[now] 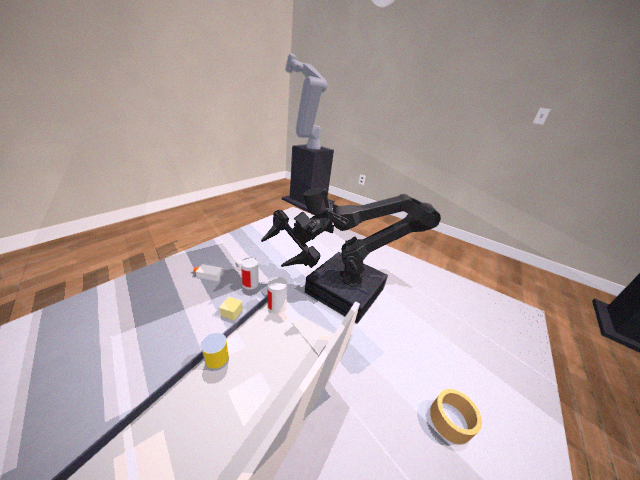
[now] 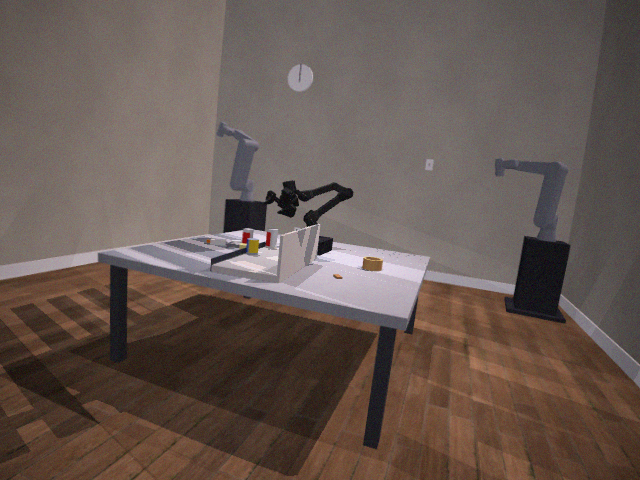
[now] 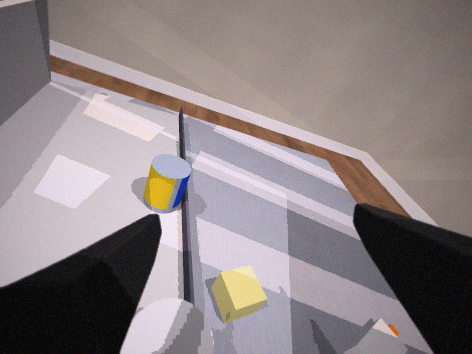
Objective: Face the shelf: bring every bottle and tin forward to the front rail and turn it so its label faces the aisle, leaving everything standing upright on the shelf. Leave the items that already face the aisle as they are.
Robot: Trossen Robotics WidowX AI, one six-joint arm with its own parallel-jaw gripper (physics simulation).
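Frame: origin at the arm's base, x ahead, y left, z up, level; millimetres.
Seen in the pictures: gripper, fingertip midpoint: [image 1: 271, 253] [image 2: 271, 207] [image 3: 256, 217]; arm's base at its link origin: [image 1: 350, 278].
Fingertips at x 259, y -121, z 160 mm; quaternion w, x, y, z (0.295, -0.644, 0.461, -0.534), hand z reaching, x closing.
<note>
Pixels of each thing's middle, then the offset from my fingertips to it. Level surfaces: height alone.
- tin at the middle of its body: [image 3: 166, 184] [image 1: 215, 351] [image 2: 252, 246] dx +208, dy +46, dz -173 mm
- shelf board at its surface level: dz -207 mm
- white cylinder at the middle of its body: [image 1: 277, 295] [image 2: 271, 238] dx -16, dy +11, dz -158 mm
- white cylinder with a red patch, body centre: [image 1: 250, 273] [image 2: 247, 237] dx -35, dy -154, dz -184 mm
- yellow block at the middle of its body: [image 3: 238, 292] [image 1: 231, 308] dx +87, dy -82, dz -214 mm
- white object with an orange end, body centre: [image 3: 379, 347] [image 1: 207, 272] [image 2: 216, 241] dx +51, dy -298, dz -220 mm
- tan ring at the middle of its body: [image 1: 454, 415] [image 2: 372, 263] dx -90, dy +544, dz -208 mm
- small orange piece at the middle of its body: [image 2: 337, 276] dx +208, dy +483, dz -230 mm
A tin [image 1: 215, 352] [image 2: 252, 246] [image 3: 165, 187] with a yellow and blue label stands upright on the shelf board [image 1: 191, 423] [image 2: 242, 268], close behind the dark front rail [image 1: 155, 396] [image 2: 230, 254] [image 3: 186, 250]. Its blue part is on the rail side. A white cylinder [image 1: 277, 298] [image 2: 272, 238] [image 3: 155, 330] stands upright near the rail's far end, its red patch toward the rail. Another white cylinder with a red patch [image 1: 249, 273] [image 2: 247, 235] stands on the aisle side. My gripper [image 1: 273, 253] [image 2: 272, 207] [image 3: 256, 217] is open and empty, above and beyond the cylinders.
A tall back panel [image 1: 333, 356] [image 2: 297, 253] [image 3: 22, 55] borders the shelf. On the aisle side are a yellow block [image 1: 231, 308] [image 3: 240, 290] and a white object with an orange end [image 1: 209, 272]. A tan ring [image 1: 447, 427] [image 2: 372, 266] and small orange piece [image 2: 337, 276] lie behind the panel.
</note>
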